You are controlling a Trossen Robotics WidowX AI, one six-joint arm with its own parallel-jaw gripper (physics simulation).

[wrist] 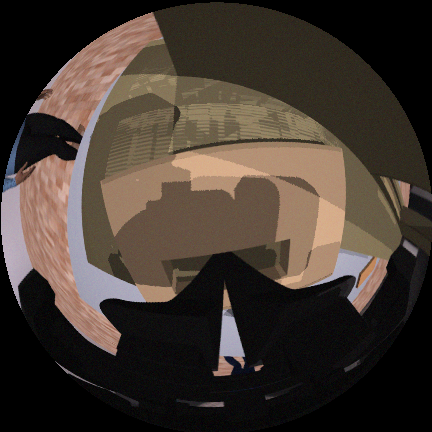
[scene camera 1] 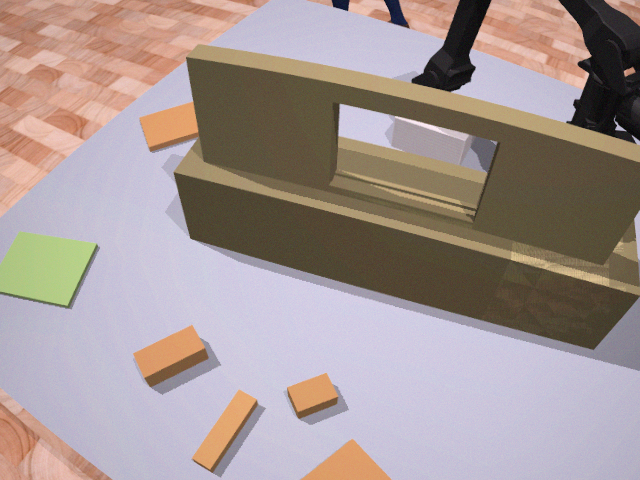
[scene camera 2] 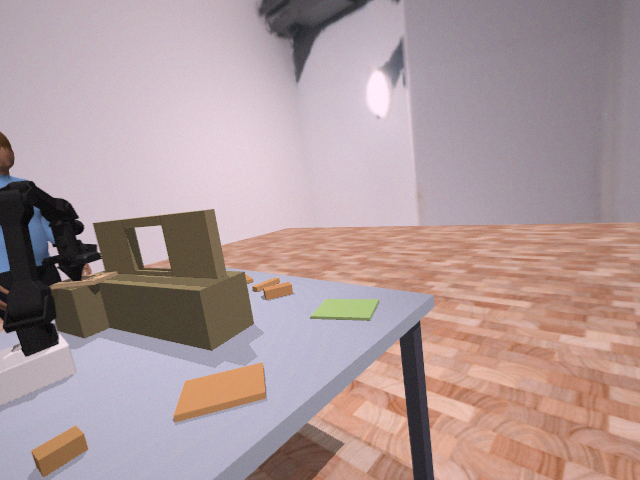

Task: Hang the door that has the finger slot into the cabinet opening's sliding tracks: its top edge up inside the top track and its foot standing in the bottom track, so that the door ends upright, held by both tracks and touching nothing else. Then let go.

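Places are measured from the arm's base along level axes (x left, y back, z up), in millimetres.
Where they show: gripper, fingertip midpoint: [wrist: 221,255] [scene camera 2: 78,283]; arm's base, link origin: [scene camera 2: 40,346].
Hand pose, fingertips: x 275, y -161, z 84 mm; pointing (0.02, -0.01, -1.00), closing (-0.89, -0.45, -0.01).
Note:
Each offset is from my fingertips to the top centre of the thing. "spot": to the spot under its first point.
The tan door @[spot: dz +14, dx -77, dy -47 mm] [scene camera 2: 100,277] [wrist: 330,220] with the finger slot @[spot: dz +5, dx -39, dy -16 mm] [wrist: 282,256] lies nearly flat on top of the low part of the olive cabinet [scene camera 1: 310,227] [scene camera 2: 155,310] [wrist: 300,60], below the tall wall. It is not upright in the tracks; its exact tilt cannot be told. My gripper [scene camera 2: 77,277] [wrist: 221,255] is shut with nothing between the fingers. Its tips are at the slot in the wrist view and hide part of it; whether they touch the door cannot be told. Grooves @[spot: dz +10, dx -225, dy -163 mm] [scene camera 1: 403,192] show through the cabinet's window. In scene camera 1 the cabinet hides the door and the fingertips.
A green plate @[dz -155, dx -758, dy -469 mm] [scene camera 1: 49,268] [scene camera 2: 346,308] and several orange blocks @[dz -128, dx -437, dy -488 mm] [scene camera 1: 171,353] @[dz -133, dx -225, dy -439 mm] [scene camera 1: 312,393] @[dz -133, dx -668, dy +209 mm] [scene camera 2: 59,449] lie around the cabinet. An orange slab @[dz -149, dx -766, dy -35 mm] [scene camera 1: 170,125] [scene camera 2: 224,391] lies off one end. The white arm base [scene camera 1: 429,139] [scene camera 2: 41,369] stands behind. A person stands beyond the table.

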